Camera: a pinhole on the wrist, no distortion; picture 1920 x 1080 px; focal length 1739.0 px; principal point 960.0 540.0 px. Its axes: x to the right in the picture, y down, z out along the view. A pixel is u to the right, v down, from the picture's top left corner.
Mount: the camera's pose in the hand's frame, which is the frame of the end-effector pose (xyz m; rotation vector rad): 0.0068 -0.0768 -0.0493 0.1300 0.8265 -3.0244
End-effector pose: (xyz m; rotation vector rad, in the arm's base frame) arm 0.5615 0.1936 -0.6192 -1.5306 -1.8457 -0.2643
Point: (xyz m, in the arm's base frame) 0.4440 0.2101 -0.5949
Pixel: 300 258
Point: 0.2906 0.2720 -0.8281
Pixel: 1138 51
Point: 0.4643 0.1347 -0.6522
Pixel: outside the picture
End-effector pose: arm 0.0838 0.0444 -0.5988 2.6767 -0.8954 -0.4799
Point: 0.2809 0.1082 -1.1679
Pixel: 78 558
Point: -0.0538 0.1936 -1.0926
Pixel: 1116 60
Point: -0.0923 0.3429 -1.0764
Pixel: 1488 350
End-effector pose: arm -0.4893 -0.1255 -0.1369 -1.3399 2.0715 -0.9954
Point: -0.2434 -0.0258 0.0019
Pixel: outside the picture
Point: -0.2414 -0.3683 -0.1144
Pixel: 185 427
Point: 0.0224 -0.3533 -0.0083
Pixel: 858 906
